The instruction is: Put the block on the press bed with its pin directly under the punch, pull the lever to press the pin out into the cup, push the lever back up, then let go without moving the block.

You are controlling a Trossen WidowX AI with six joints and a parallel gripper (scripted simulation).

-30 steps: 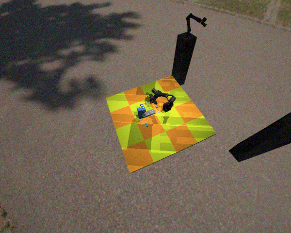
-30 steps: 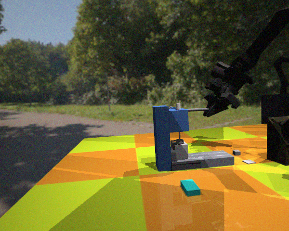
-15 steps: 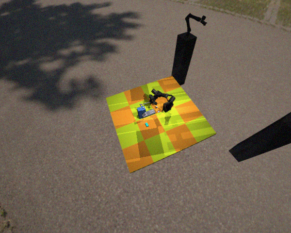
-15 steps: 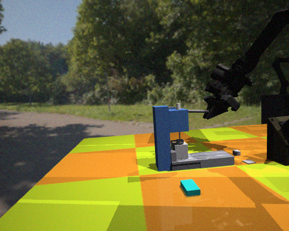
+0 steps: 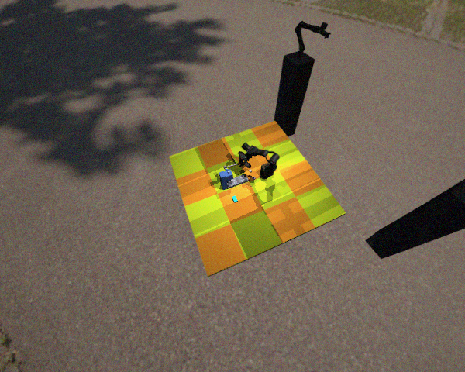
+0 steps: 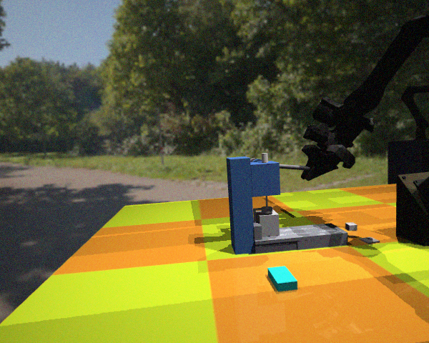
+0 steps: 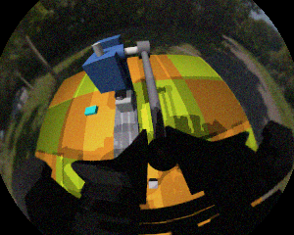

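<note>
My gripper tip is now 5 cm short of the lever, 1 cm to the right of it and 4 cm below it. Round my gripper tip: thin punch (13 cm ahead, 6 cm to the left, 1 cm below); then small grey cube (12 cm behind, 3 cm to the left, 13 cm below); then flat grey plate (10 cm behind, 11 cm to the left, 14 cm below).
</note>
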